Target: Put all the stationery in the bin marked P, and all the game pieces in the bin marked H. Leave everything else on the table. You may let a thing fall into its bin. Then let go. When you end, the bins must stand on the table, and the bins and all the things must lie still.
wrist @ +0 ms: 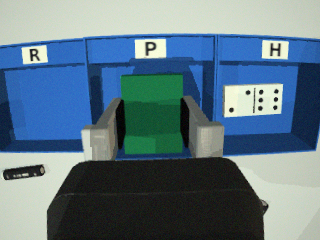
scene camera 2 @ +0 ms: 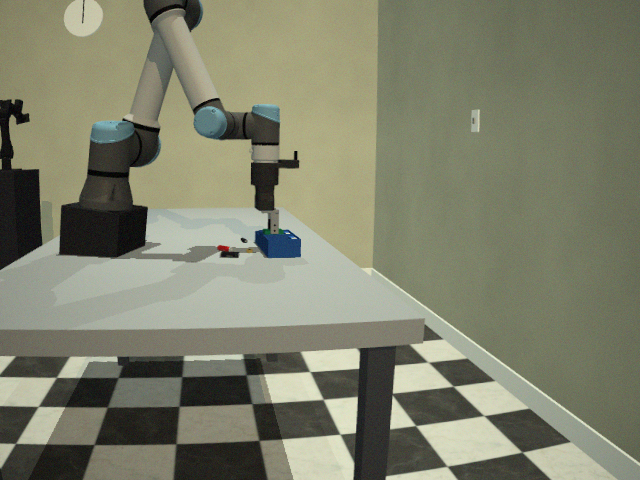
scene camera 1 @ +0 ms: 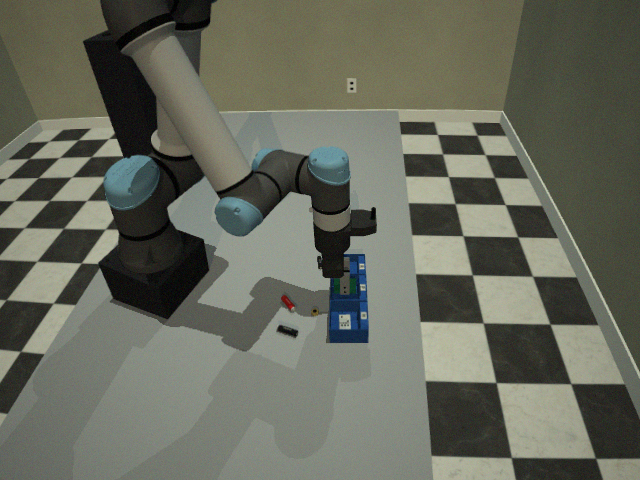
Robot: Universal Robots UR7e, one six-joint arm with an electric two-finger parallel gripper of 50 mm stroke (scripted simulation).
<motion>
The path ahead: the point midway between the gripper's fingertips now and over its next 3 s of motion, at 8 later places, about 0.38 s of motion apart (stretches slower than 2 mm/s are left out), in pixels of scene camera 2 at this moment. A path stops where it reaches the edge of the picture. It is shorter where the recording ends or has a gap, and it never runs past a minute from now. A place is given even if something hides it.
The gripper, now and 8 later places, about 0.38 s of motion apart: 273, 232; 273, 239; 273, 242; 273, 241; 274, 236; 273, 231; 274, 223; 273, 224; 274, 212
</motion>
